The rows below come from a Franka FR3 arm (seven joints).
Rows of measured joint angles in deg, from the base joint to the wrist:
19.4 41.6 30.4 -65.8 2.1 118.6 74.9
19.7 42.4 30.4 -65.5 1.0 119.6 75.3
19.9 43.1 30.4 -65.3 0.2 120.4 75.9
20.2 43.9 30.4 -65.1 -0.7 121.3 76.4
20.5 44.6 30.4 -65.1 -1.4 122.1 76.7
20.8 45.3 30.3 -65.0 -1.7 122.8 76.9
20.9 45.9 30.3 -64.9 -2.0 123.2 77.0
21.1 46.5 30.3 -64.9 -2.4 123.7 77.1
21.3 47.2 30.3 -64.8 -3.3 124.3 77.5
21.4 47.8 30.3 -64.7 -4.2 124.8 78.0
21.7 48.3 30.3 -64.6 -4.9 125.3 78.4
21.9 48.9 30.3 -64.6 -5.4 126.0 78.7
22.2 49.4 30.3 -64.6 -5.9 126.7 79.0
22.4 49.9 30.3 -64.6 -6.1 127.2 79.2
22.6 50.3 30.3 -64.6 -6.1 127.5 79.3
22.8 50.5 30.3 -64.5 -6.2 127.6 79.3
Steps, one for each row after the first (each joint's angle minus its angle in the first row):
0.3 0.8 0.0 0.3 -1.1 1.0 0.4
0.5 1.5 0.0 0.5 -1.9 1.8 1.0
0.8 2.3 0.0 0.7 -2.8 2.7 1.5
1.1 3.0 0.0 0.7 -3.5 3.5 1.8
1.4 3.7 -0.1 0.8 -3.8 4.2 2.0
1.5 4.3 -0.1 0.9 -4.1 4.6 2.1
1.7 4.9 -0.1 0.9 -4.5 5.1 2.2
1.9 5.6 -0.1 1.0 -5.4 5.7 2.6
2.0 6.2 -0.1 1.1 -6.3 6.2 3.1
2.3 6.7 -0.1 1.2 -7.0 6.7 3.5
2.5 7.3 -0.1 1.2 -7.5 7.4 3.8
2.8 7.8 -0.1 1.2 -8.0 8.1 4.1
3.0 8.3 -0.1 1.2 -8.2 8.6 4.3
3.2 8.7 -0.1 1.2 -8.2 8.9 4.4
3.4 8.9 -0.1 1.3 -8.3 9.0 4.4

